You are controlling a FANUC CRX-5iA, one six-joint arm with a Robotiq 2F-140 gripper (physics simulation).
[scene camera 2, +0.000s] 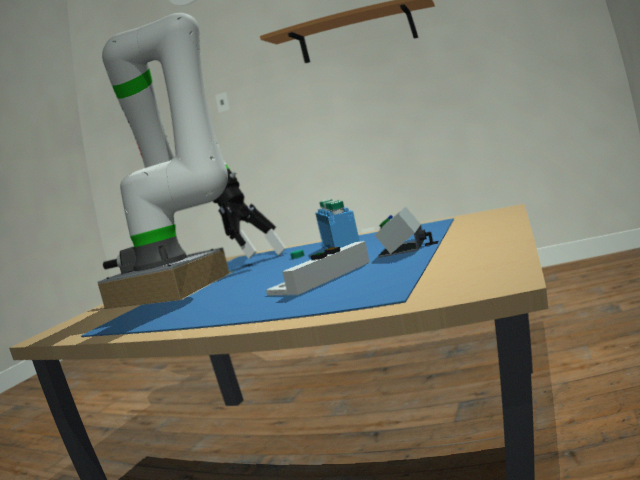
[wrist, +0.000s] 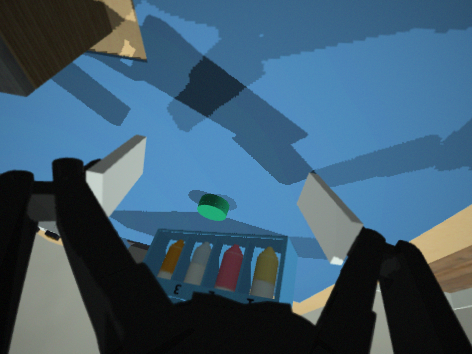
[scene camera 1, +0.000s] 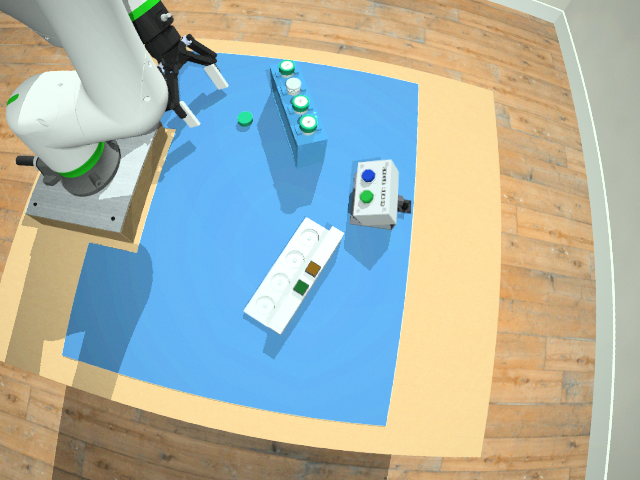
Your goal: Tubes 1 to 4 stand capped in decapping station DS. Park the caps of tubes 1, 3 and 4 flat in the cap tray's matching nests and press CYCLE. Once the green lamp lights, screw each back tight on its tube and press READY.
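Where they show: gripper, fingertip midpoint: (scene camera 2: 267, 253) (wrist: 227, 172) (scene camera 1: 209, 105); arm's base at its link origin: (scene camera 2: 160, 264) (scene camera 1: 90, 165).
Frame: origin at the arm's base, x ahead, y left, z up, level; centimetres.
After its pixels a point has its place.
Blue decapping station DS (scene camera 1: 311, 150) @(y 7.8, x 46.8, z -0.6 cm) (scene camera 2: 339, 230) @(y 7.4, x 45.9, z -1.1 cm) (wrist: 291, 267) @(y 28.1, x 38.3, z -4.1 cm) holds four tubes. Three tops (scene camera 1: 286, 67) @(y 24.4, x 39.4, z 5.2 cm) (scene camera 1: 300, 103) @(y 14.9, x 43.5, z 5.3 cm) (scene camera 1: 308, 123) @(y 10.3, x 45.6, z 5.2 cm) are green-rimmed with white centres; the second from the far end (scene camera 1: 293, 85) @(y 19.7, x 41.5, z 5.0 cm) is white. A loose green cap (scene camera 1: 245, 118) @(y 17.3, x 31.2, z -5.5 cm) (scene camera 2: 296, 254) @(y 16.0, x 31.4, z -6.0 cm) (wrist: 213, 207) @(y 18.0, x 29.6, z -5.5 cm) lies on the mat beside the station. My gripper (scene camera 1: 209, 104) @(y 19.9, x 22.3, z -4.9 cm) (scene camera 2: 266, 253) @(y 19.9, x 22.3, z -4.9 cm) (wrist: 227, 172) @(y 19.9, x 22.3, z -4.9 cm) is open and empty, left of that cap in scene camera 1. The white cap tray (scene camera 1: 329, 238) @(y -9.2, x 52.1, z -2.4 cm) (scene camera 2: 325, 268) @(y -19.9, x 49.0, z -4.4 cm) has four empty nests; its amber lamp (scene camera 1: 312, 268) @(y -15.4, x 49.6, z -1.5 cm) and green lamp (scene camera 1: 300, 287) @(y -19.0, x 47.9, z -1.6 cm) look dark.
A tilted button box (scene camera 1: 376, 211) @(y -3.8, x 60.1, z 0.3 cm) (scene camera 2: 400, 230) @(y -4.4, x 61.9, z -2.1 cm) with a blue button (scene camera 1: 368, 175) @(y 3.5, x 58.3, z 0.1 cm) and a green button (scene camera 1: 366, 196) @(y -0.9, x 58.1, z 0.1 cm) stands right of the station, near the edge of the blue mat (scene camera 1: 206, 310) @(y -25.0, x 30.5, z -6.9 cm); its lettering is unreadable. The arm's base block (scene camera 1: 131, 206) @(y -7.8, x 12.4, z -1.2 cm) (scene camera 2: 139, 289) @(y -13.2, x 0.3, z -3.5 cm) stands at the left.
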